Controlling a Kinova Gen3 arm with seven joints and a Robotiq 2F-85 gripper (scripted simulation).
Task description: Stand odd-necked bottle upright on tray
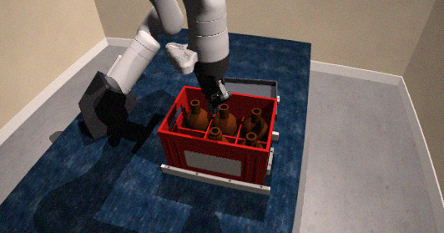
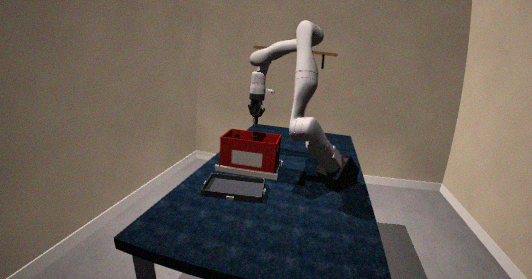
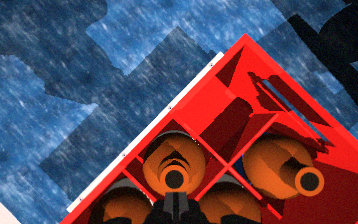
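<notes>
Right now the crate is 10 mm behind my hand, 40 mm to the left of it and 160 mm below it. The rest, counted from my hand: grey tray (100 mm behind, 300 mm to the left, 230 mm below).
</notes>
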